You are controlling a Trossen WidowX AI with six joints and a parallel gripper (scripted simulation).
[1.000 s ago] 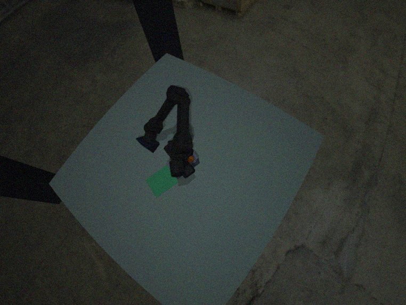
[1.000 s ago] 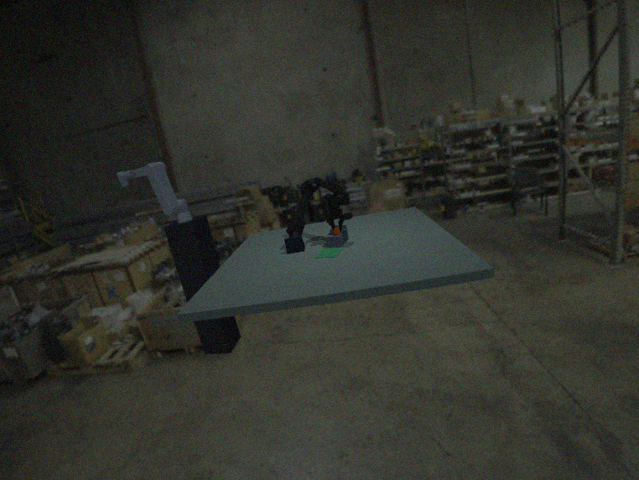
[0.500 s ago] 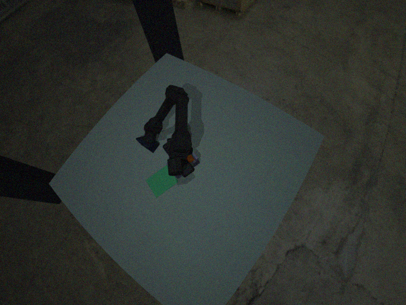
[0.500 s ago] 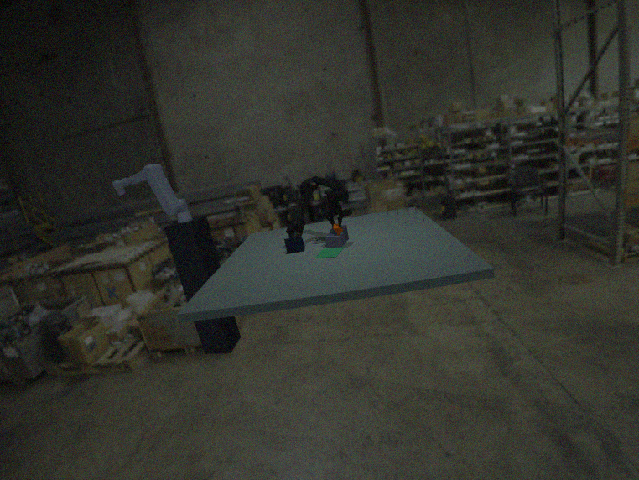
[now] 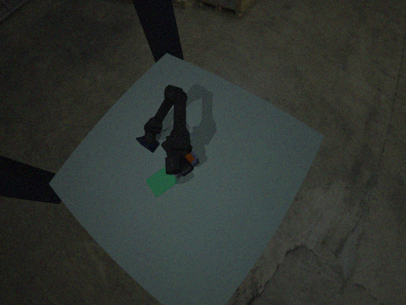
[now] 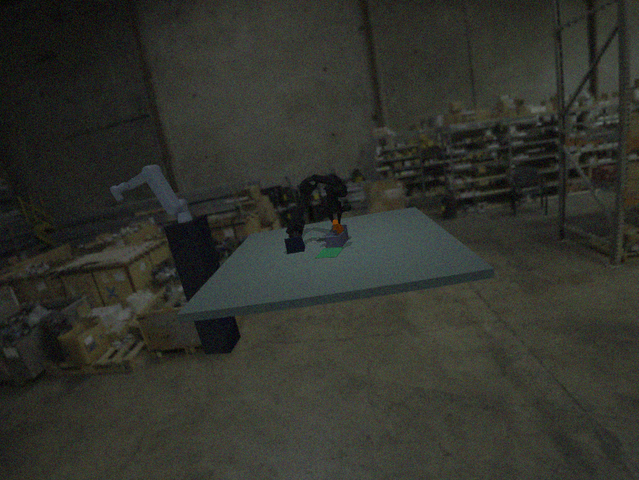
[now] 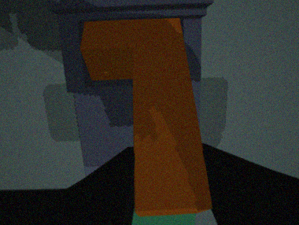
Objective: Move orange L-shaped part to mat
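Right now the green mat is 14 cm to the right of my gripper tip, 13 cm below it and 5 cm behind it. Also, from my gripper tip: orange L-shaped part (3 cm to the left, 3 cm below, 1 cm behind).
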